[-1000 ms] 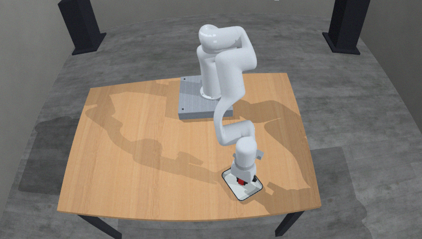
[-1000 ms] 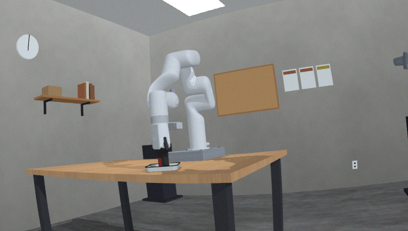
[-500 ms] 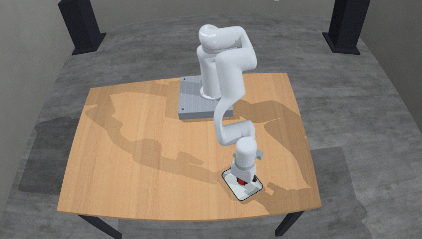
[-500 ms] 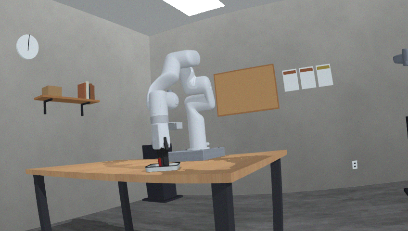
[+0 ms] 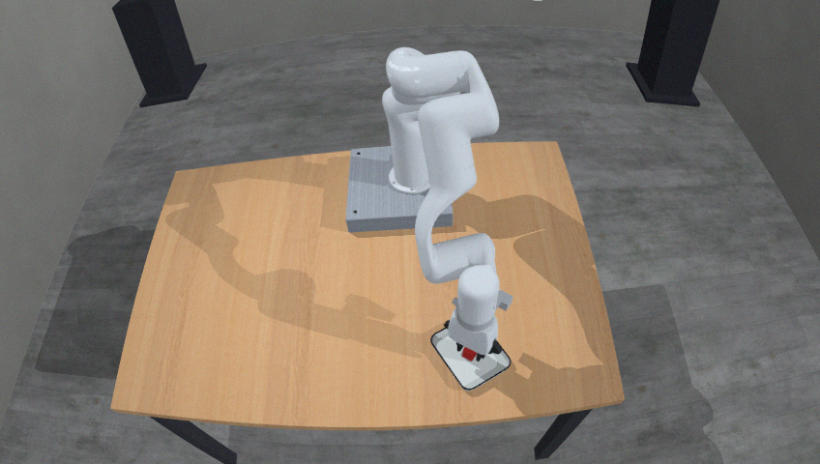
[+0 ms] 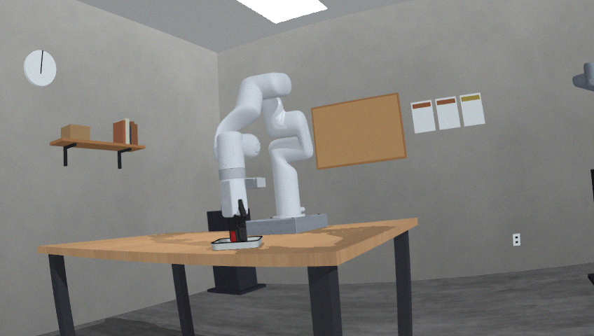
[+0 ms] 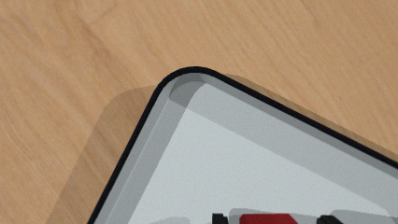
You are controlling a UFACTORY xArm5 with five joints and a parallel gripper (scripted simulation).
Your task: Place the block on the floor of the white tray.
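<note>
My hand is 10 mm above the red block. The rest, counted from my hand: white tray 20 mm below.
</note>
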